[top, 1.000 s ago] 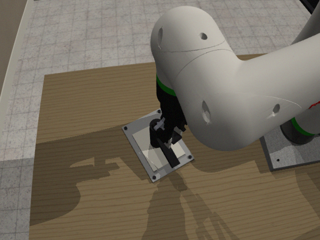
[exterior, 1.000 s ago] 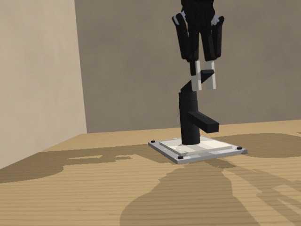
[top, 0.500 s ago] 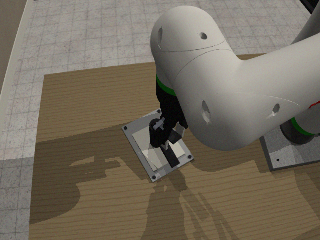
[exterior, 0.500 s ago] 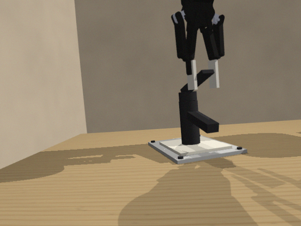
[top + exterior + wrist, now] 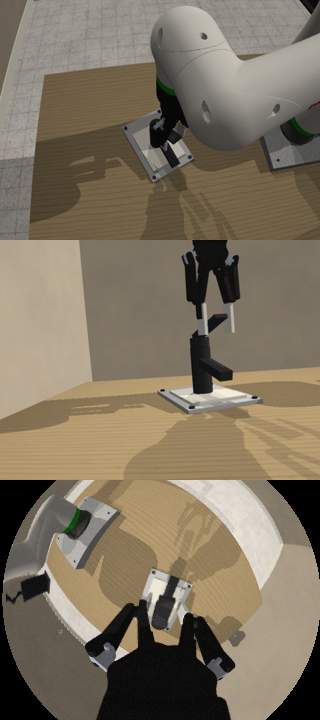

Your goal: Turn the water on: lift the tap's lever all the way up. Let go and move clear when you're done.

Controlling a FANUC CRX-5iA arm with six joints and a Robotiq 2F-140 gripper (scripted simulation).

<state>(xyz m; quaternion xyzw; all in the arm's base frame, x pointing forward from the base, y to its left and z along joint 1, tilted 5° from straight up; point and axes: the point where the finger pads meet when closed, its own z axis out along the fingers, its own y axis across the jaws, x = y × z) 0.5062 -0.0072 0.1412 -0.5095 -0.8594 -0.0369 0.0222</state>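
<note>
My hand is 2 cm to the left of the lever, 1 cm short of it and 1 cm above it. From my hand the other things lie so: tap 7 cm below, 4 cm to the right, 2 cm ahead.
</note>
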